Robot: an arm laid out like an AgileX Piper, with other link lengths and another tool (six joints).
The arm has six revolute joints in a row. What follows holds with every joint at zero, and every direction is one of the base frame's.
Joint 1 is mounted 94.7 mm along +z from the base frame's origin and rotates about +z.
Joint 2 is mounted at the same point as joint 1 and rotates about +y.
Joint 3 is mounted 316.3 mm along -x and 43.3 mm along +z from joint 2 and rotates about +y.
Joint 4 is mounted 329.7 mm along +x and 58.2 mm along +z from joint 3 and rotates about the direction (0.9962, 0, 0.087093).
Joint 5 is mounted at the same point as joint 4 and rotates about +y.
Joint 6 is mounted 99.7 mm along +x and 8.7 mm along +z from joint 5 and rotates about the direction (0.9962, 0, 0.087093).
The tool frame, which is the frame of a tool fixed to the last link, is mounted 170.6 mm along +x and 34 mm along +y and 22.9 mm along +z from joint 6; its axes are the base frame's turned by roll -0.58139, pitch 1.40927 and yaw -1.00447 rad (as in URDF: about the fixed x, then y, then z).
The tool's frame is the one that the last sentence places.
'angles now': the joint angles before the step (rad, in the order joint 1, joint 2, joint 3, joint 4, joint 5, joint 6). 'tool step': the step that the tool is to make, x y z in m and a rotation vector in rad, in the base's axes. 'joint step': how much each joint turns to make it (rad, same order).
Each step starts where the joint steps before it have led.
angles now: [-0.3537, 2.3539, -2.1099, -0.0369, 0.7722, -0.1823]
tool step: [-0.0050, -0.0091, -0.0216, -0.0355, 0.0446, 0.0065]
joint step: [-0.0009, 0.0305, -0.0068, -0.0498, 0.0059, 0.0007]
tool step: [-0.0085, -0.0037, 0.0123, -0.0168, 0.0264, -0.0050]
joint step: [0.0000, -0.0177, -0.0153, -0.0274, 0.0526, 0.0051]
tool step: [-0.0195, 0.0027, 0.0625, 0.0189, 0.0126, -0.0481]
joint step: [0.0000, -0.0754, -0.0633, -0.0049, 0.1614, 0.0358]
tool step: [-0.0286, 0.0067, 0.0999, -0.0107, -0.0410, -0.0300]
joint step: [0.0001, -0.1209, -0.0791, -0.0046, 0.1604, 0.0125]
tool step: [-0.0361, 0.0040, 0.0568, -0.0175, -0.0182, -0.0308]
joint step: [-0.0032, -0.1237, 0.0341, -0.0225, 0.0691, 0.0166]
